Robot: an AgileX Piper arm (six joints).
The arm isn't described. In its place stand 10 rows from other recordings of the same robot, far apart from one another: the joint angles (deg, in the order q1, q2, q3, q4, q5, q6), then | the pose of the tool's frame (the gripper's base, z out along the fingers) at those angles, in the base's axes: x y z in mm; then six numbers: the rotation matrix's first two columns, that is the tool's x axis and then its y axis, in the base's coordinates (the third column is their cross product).
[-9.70 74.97 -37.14 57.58 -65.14 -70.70] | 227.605 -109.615 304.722 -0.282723 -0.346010 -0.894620 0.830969 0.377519 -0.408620
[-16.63 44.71 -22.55 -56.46 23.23 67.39] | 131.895 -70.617 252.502 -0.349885 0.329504 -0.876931 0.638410 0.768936 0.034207
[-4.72 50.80 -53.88 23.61 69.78 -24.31] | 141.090 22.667 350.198 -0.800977 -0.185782 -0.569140 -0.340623 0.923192 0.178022
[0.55 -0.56 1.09 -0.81 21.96 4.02] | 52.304 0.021 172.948 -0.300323 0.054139 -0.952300 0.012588 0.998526 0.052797
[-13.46 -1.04 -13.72 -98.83 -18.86 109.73] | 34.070 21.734 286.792 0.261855 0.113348 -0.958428 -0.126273 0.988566 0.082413
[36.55 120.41 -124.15 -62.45 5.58 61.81] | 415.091 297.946 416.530 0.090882 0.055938 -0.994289 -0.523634 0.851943 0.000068
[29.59 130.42 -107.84 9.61 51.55 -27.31] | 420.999 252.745 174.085 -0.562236 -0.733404 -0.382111 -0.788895 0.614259 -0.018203
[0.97 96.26 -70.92 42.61 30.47 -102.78] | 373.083 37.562 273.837 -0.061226 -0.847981 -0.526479 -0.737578 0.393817 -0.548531
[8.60 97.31 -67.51 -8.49 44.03 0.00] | 341.751 42.241 228.726 -0.902910 -0.243907 -0.353926 -0.209135 0.968660 -0.134017
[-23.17 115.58 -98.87 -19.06 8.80 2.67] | 450.656 -197.817 300.526 -0.424067 -0.121261 -0.897476 0.331054 0.901654 -0.278252
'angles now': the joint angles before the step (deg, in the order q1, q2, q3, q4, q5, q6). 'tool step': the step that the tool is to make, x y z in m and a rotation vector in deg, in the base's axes. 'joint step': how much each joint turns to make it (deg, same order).
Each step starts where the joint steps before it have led.
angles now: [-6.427 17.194 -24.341 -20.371 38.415 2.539]
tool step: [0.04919 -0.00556 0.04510 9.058 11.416 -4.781]
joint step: [0.000 19.962 -15.969 3.512 9.871 4.465]
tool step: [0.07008 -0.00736 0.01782 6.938 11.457 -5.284]
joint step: [0.001 20.071 -14.480 2.171 7.905 4.766]
